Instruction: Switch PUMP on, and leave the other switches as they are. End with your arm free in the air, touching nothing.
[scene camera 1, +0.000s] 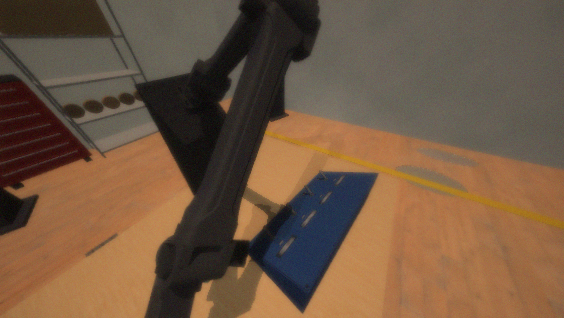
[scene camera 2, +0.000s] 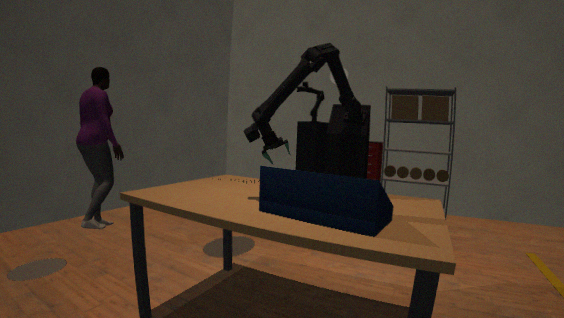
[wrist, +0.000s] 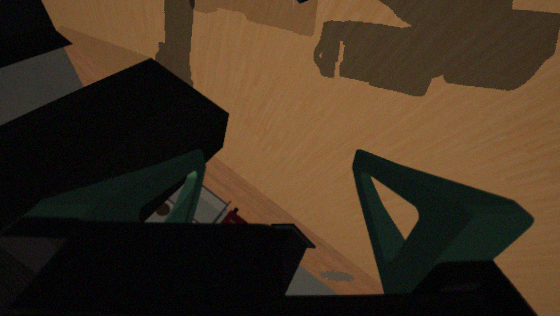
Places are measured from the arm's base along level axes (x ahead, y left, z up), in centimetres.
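Pixels of known places: gripper, fingertip midpoint: (scene camera 2: 281, 159) (wrist: 279, 157); arm's base, link origin: (scene camera 1: 196, 98) (scene camera 2: 355, 116).
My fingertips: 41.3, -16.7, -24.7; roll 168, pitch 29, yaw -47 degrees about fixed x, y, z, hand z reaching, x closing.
Ahead of a thing's pixels: the offset from my fingertips to its top centre, as dx, dy, dz. "spot": to the spot under its first point. Level surfaces: height alone.
A blue switch panel (scene camera 1: 332, 220) (scene camera 2: 320, 200) stands on the table @(dz -19.8) (scene camera 1: 370, 280) (scene camera 2: 190, 207). Its sloped face shows in scene camera 1, with a row of small toggle levers, such as the far lever @(-2.4, +50.9, -6.6) (scene camera 1: 322, 175) and the lever beside it @(spot: +0.2, +38.5, -8.5) (scene camera 1: 308, 191), and pale label plates. The labels are too blurred to read, so I cannot tell which switch is PUMP or how each is set. The near end of the row lies in dark shadow. My gripper (scene camera 2: 279, 156) (wrist: 279, 157) is open and empty, in the air above the table behind the panel in scene camera 2. Its fingers are hidden in scene camera 1.
My arm (scene camera 1: 245, 125) (scene camera 2: 285, 92) rises from a black pedestal (scene camera 2: 332, 147) (wrist: 115, 120) behind the table. A red tool cabinet (scene camera 1: 30, 130) and a shelf rack (scene camera 2: 453, 150) stand farther back. A person (scene camera 2: 95, 120) stands on the floor beyond the table's left side in scene camera 2.
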